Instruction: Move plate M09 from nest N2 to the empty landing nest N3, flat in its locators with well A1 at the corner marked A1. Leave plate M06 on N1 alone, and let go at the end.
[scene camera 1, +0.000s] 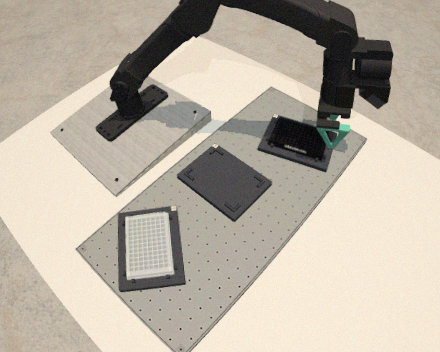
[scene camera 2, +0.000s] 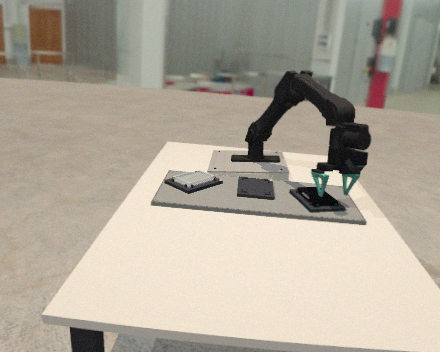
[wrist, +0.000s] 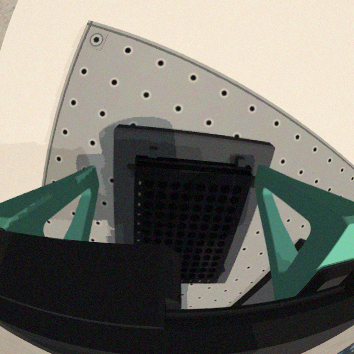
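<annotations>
A clear well plate (scene camera 1: 148, 242) and a black well plate (scene camera 1: 296, 137) have their marked spots 400 mm apart. The clear well plate is 640 mm from the lens. The black well plate is 780 mm from the lens, and my gripper (scene camera 1: 332, 133) is likewise 780 mm from the lens.
</annotations>
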